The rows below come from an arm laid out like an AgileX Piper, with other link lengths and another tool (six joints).
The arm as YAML. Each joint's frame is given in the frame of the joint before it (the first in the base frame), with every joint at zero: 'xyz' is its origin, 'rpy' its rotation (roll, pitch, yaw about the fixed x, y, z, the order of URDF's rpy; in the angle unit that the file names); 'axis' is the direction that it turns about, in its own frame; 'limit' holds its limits. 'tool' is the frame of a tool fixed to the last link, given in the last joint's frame.
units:
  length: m
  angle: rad
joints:
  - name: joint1
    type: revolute
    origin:
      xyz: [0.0, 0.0, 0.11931]
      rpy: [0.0, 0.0, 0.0]
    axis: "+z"
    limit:
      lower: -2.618
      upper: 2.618
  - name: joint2
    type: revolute
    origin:
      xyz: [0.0, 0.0, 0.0]
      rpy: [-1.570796, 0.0, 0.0]
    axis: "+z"
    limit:
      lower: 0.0
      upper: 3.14
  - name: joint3
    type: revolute
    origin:
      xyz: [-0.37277, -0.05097, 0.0]
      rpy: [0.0, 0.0, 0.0]
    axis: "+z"
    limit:
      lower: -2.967
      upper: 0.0
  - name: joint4
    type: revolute
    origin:
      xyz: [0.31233, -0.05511, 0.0]
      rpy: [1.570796, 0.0, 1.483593]
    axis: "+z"
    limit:
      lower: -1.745
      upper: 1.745
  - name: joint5
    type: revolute
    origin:
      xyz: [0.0, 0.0, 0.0]
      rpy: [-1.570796, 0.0, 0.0]
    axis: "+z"
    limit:
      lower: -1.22
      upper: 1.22
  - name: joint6
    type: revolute
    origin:
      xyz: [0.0, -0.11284, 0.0]
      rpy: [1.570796, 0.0, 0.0]
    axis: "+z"
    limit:
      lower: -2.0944
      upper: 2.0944
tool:
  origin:
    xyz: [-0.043, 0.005, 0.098]
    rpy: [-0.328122, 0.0, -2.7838]
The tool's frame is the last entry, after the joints.
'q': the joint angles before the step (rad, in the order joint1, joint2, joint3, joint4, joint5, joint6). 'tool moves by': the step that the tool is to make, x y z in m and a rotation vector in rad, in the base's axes. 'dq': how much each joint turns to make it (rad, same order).
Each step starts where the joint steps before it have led.
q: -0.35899 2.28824 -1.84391 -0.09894 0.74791 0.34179
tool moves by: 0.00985 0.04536 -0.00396 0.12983 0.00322 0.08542
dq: 0.02405 0.00186 -0.01311 0.19377 0.05830 -0.14179
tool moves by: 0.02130 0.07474 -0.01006 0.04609 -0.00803 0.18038
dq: 0.07985 0.01776 -0.00104 0.11445 0.00587 -0.15315
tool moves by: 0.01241 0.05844 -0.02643 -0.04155 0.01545 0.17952
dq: 0.07690 0.04181 -0.00202 0.00208 -0.01642 -0.11684
